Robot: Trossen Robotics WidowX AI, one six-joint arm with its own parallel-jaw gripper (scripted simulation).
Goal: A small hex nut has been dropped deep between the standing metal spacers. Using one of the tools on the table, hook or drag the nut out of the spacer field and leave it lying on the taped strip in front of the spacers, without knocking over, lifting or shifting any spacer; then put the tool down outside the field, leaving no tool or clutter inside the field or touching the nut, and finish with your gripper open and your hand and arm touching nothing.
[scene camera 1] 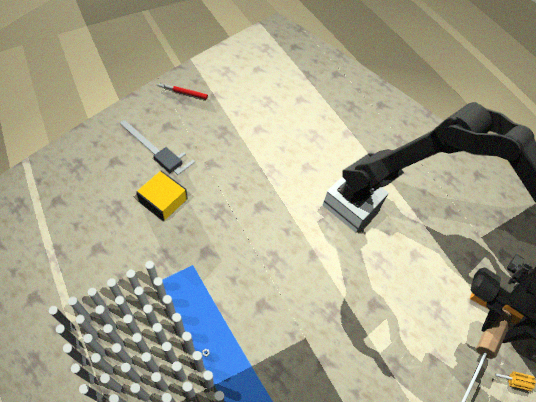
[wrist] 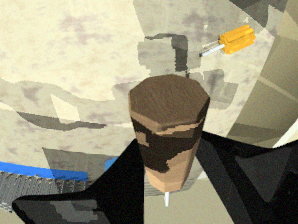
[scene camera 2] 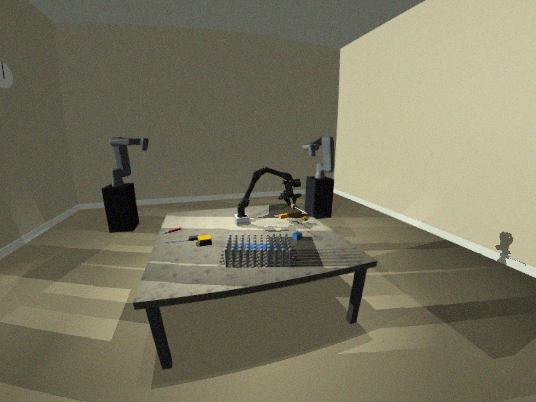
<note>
In view: the gripper [scene camera 1: 491, 335], a grey square tool [scene camera 1: 168, 160], a yellow-handled screwdriver [wrist: 240, 37] and a yellow box [scene camera 1: 162, 195].
The gripper shows as well in the wrist view [wrist: 164, 138]. The wrist view misses the grey square tool: it is out of frame. The wrist view misses the yellow box: it is out of frame.
</note>
